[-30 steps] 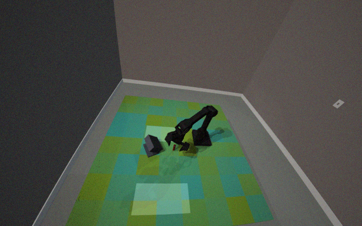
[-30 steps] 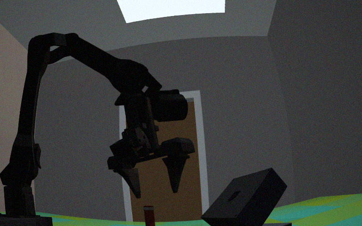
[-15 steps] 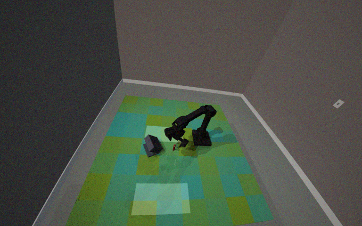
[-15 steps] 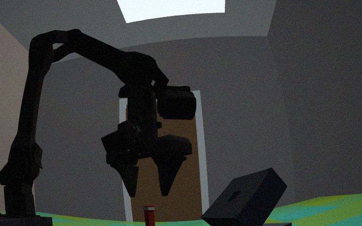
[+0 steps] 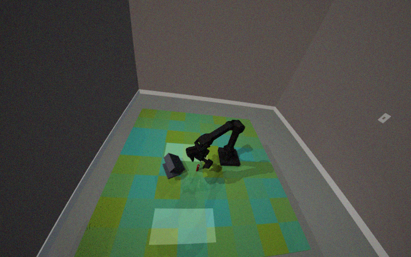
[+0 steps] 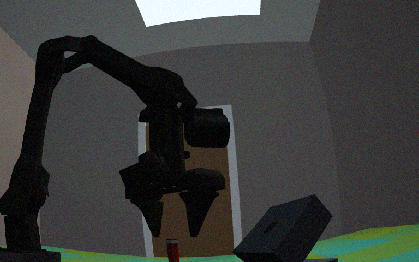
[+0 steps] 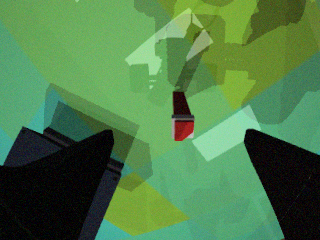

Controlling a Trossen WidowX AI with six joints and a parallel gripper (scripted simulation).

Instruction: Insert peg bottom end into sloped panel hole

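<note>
Now: gripper tip 2 cm above the red peg. Also, from my gripper tip: sloped panel (17 cm ahead, 1 cm to the left, 1 cm below).
</note>
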